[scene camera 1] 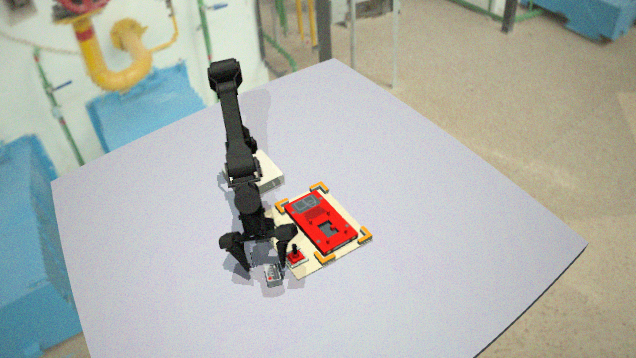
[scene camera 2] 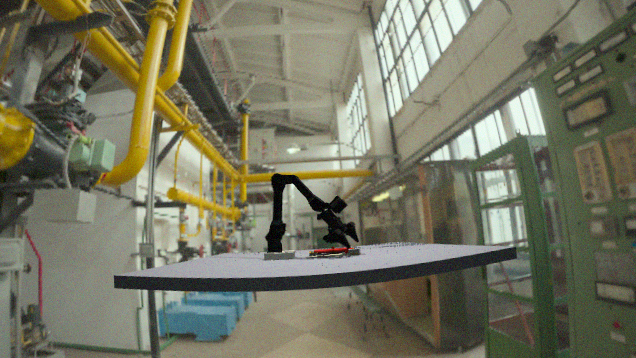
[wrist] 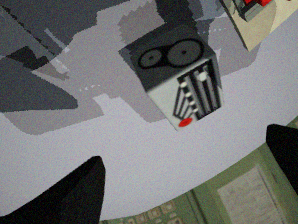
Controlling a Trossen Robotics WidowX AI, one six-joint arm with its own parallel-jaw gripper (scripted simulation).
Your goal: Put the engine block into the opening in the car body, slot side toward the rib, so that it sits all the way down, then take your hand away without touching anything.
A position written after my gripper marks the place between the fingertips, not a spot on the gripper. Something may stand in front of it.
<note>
My gripper (scene camera 1: 265, 270) is open, with nothing in its grasp. I also see an engine block (wrist: 179, 71).
My gripper is seen too in the wrist view (wrist: 189, 150).
</note>
